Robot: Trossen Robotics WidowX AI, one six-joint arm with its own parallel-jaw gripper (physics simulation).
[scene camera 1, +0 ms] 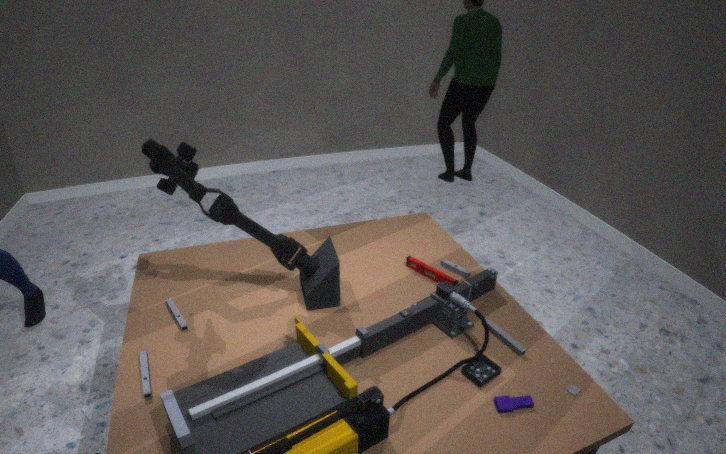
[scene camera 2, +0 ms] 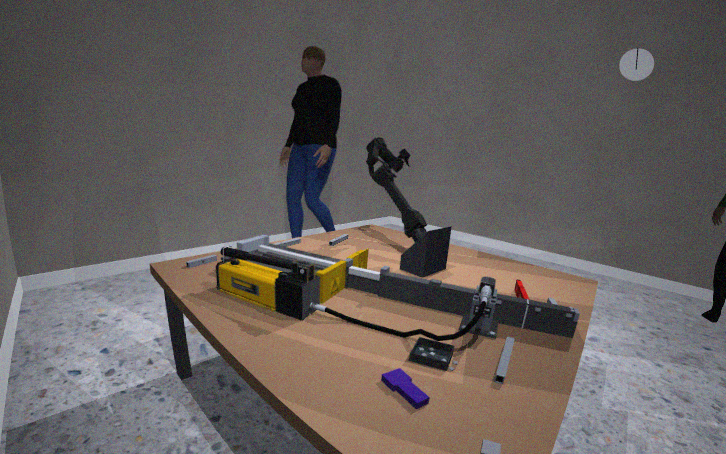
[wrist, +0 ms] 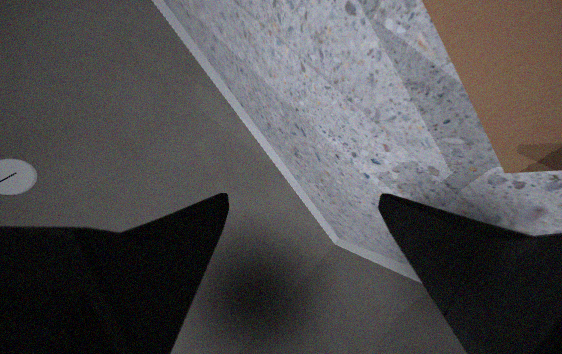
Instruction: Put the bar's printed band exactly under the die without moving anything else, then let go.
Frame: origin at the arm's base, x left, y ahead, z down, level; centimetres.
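Seen in the pictures: gripper, fingertip midpoint: (scene camera 2: 402, 171) (wrist: 303, 200); arm's base, link origin: (scene camera 1: 312, 267) (scene camera 2: 425, 243).
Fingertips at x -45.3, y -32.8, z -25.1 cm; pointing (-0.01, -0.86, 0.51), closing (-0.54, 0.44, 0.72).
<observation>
Offsets run from my fingertips to a thing's top centre. "spot": to the spot under its first point.
A long pale bar (scene camera 1: 267, 381) (scene camera 2: 364, 273) lies along the dark bed, passes through the yellow guard {spot: dx +47.7, dy +81.1, dz +25.8 cm} (scene camera 1: 342, 374) (scene camera 2: 333, 280) and reaches the dark rail {spot: dx +67.4, dy +62.0, dz +29.3 cm} (scene camera 1: 398, 326) (scene camera 2: 422, 292). A grey head {spot: dx +87.2, dy +61.1, dz +23.8 cm} (scene camera 1: 462, 301) (scene camera 2: 485, 291) with a black cable stands over the rail; the die's exact outline there is too small to tell. No printed band can be made out on the bar. My gripper (scene camera 1: 176, 168) (wrist: 303, 200) is open and empty, raised high above the back left of the table, well away from the bar. The wrist view shows wall and floor between the fingers.
A yellow and black machine {spot: dx +41.3, dy +99.0, dz +26.7 cm} (scene camera 1: 326, 439) (scene camera 2: 251, 286) stands beside the bed. Also there are short grey bars (scene camera 1: 175, 313) (scene camera 2: 504, 358), a red level {dx +88.1, dy +31.9, dz +31.1 cm} (scene camera 1: 430, 270) (scene camera 2: 521, 290), a black tray {spot: dx +87.3, dy +79.3, dz +34.9 cm} (scene camera 1: 480, 370) (scene camera 2: 431, 353) and a purple piece {dx +91.2, dy +93.3, dz +33.6 cm} (scene camera 1: 513, 403) (scene camera 2: 405, 388). People stand beyond the table.
</observation>
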